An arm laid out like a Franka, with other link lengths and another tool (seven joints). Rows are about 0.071 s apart.
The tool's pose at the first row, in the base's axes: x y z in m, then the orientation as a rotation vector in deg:
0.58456, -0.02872, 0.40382, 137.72, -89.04, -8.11
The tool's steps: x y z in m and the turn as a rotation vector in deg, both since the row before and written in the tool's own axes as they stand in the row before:
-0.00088, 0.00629, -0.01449, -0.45, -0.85, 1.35
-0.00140, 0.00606, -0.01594, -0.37, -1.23, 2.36
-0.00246, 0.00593, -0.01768, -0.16, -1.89, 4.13
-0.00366, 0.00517, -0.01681, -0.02, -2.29, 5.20
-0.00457, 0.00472, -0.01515, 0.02, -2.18, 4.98
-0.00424, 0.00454, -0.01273, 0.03, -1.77, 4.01
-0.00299, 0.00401, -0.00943, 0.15, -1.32, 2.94
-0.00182, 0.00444, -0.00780, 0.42, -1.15, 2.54
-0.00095, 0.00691, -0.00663, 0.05, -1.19, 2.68
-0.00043, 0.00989, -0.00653, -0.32, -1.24, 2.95
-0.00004, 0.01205, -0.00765, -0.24, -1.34, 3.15
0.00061, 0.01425, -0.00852, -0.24, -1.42, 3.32
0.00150, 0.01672, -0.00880, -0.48, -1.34, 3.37
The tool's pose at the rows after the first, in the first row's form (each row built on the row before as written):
0.58198, -0.02780, 0.41940, 136.52, -90.80, -9.21
0.57991, -0.02608, 0.43630, 134.60, -93.91, -10.51
0.57823, -0.02309, 0.45479, 131.35, -99.38, -12.08
0.57696, -0.01892, 0.47222, 127.06, -106.17, -13.80
0.57589, -0.01402, 0.48795, 122.66, -112.52, -15.38
0.57478, -0.00964, 0.50138, 118.91, -117.53, -16.65
0.57358, -0.00660, 0.51154, 116.11, -121.21, -17.47
0.57159, -0.00470, 0.52028, 113.77, -124.52, -17.90
0.56687, -0.00338, 0.52856, 111.00, -127.72, -18.72
0.55927, -0.00200, 0.53756, 107.65, -130.90, -19.94
0.55000, -0.00034, 0.54828, 104.02, -134.28, -21.14
0.53891, 0.00158, 0.56050, 100.08, -137.75, -22.38
0.52555, 0.00392, 0.57374, 95.84, -140.94, -23.80

